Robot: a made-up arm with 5 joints. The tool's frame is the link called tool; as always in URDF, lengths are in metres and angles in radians. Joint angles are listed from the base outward. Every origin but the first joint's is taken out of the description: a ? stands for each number. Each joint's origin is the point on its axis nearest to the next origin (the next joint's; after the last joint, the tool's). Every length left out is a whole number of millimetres.
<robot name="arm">
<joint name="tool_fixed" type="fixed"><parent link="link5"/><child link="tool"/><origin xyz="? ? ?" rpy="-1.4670 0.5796 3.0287"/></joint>
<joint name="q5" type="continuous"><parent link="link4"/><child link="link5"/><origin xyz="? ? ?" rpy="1.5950 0.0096 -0.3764"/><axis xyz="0 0 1"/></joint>
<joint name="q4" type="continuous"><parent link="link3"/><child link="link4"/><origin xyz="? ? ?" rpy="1.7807 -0.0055 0.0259"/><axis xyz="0 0 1"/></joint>
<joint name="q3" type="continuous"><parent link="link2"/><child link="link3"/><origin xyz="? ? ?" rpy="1.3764 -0.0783 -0.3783"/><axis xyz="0 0 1"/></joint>
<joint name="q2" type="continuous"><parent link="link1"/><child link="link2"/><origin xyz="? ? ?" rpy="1.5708 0.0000 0.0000"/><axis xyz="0 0 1"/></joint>
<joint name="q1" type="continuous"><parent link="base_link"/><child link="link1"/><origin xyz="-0.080 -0.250 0.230" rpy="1.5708 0.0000 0.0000"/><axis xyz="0 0 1"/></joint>
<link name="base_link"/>
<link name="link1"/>
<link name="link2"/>
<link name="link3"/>
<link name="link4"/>
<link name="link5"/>
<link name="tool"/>
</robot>
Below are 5 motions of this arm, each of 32 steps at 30 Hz.
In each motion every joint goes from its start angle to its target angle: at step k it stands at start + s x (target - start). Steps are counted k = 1, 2, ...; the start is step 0. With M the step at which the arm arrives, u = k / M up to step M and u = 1 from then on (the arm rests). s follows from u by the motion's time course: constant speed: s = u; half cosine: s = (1 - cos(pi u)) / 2; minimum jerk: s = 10 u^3 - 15 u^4 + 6 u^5.
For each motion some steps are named. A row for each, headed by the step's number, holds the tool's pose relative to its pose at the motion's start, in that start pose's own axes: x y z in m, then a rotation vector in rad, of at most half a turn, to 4 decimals.
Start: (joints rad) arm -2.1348 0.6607 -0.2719 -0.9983 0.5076
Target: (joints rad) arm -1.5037 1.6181 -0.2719 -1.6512 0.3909
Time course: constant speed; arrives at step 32
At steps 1, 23, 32:
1: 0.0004 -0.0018 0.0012 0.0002 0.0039 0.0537
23: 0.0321 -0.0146 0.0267 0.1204 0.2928 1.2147
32: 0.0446 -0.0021 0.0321 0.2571 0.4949 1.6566

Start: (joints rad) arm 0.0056 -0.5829 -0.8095 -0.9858 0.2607
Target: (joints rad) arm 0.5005 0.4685 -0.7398 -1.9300 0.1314
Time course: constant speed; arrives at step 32
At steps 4, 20, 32:
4: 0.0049 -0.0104 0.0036 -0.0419 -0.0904 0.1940
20: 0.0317 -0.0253 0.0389 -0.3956 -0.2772 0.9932
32: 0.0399 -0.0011 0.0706 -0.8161 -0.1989 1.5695

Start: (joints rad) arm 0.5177 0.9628 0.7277 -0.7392 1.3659
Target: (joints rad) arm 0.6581 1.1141 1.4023 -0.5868 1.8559
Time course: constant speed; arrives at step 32
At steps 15, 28, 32:
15: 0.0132 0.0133 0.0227 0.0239 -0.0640 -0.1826
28: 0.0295 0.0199 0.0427 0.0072 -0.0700 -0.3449
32: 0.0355 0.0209 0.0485 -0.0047 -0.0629 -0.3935

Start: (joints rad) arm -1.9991 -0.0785 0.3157 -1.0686 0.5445
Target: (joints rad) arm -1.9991 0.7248 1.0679 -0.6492 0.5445
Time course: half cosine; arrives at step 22
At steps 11, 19, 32:
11: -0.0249 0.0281 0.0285 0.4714 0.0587 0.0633
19: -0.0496 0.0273 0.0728 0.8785 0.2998 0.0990
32: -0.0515 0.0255 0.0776 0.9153 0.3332 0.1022

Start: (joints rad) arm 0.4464 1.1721 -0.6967 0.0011 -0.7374
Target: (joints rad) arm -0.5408 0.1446 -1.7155 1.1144 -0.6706
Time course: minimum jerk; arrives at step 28
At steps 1, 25, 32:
1: 0.0000 0.0000 -0.0001 0.0006 -0.0006 -0.0007
25: 0.0830 0.0655 -0.1049 0.4897 -0.6680 -1.8214
32: 0.0833 0.0658 -0.1062 0.4807 -0.6704 -1.8365

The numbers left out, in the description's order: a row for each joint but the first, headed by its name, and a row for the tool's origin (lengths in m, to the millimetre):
tool: -0.009 -0.011 0.000
q5: 0.004 -0.076 0.000
q4: 0.068 -0.076 0.000
q3: 0.025 -0.019 0.000
q2: -0.100 -0.068 0.000

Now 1 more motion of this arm.
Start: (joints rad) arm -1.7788 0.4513 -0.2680 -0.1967 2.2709
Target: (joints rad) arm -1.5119 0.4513 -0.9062 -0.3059 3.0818
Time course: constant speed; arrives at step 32
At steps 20, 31, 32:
20: -0.0404 0.0001 -0.0251 -0.3441 -0.8950 0.3341
31: -0.0540 -0.0104 -0.0493 -0.4650 -1.4142 0.4922
32: -0.0547 -0.0117 -0.0517 -0.4731 -1.4623 0.5055

